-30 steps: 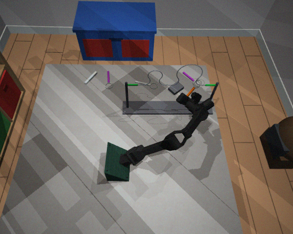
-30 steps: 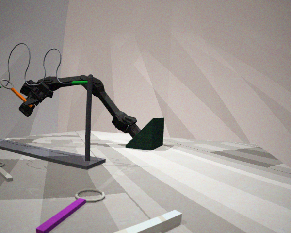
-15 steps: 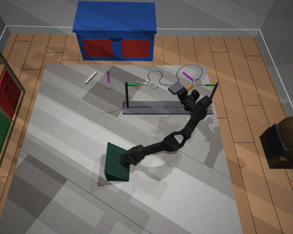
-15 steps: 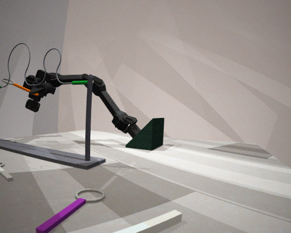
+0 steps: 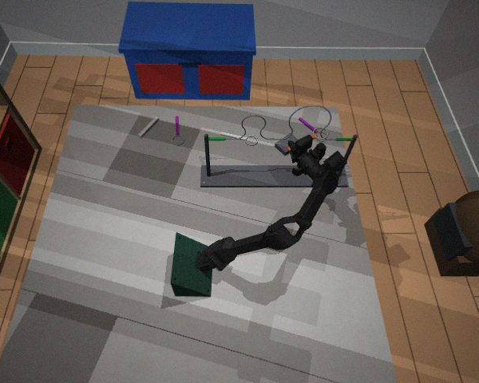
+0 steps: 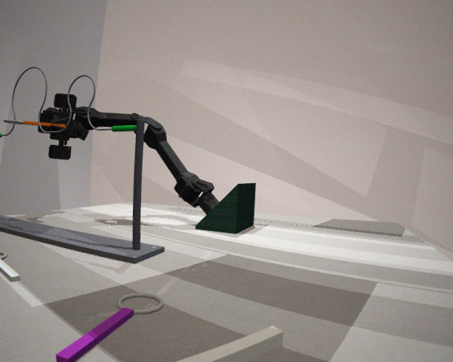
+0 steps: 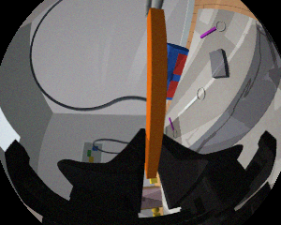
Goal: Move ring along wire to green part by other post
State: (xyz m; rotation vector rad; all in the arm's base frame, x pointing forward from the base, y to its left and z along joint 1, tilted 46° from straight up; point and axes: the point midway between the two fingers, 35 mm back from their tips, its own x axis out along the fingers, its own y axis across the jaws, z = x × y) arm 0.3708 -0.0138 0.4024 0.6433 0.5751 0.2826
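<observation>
Now: the ring with orange handle 80 mm to the right of my gripper tip, 20 mm ahead of it and 10 mm above it. Round my gripper tip: white-handled ring (280 mm below, 230 mm ahead, 190 mm to the left); then grey box (270 mm below, 220 mm ahead, 30 mm to the right); then purple-handled ring (490 mm to the left, 280 mm below, 230 mm ahead).
</observation>
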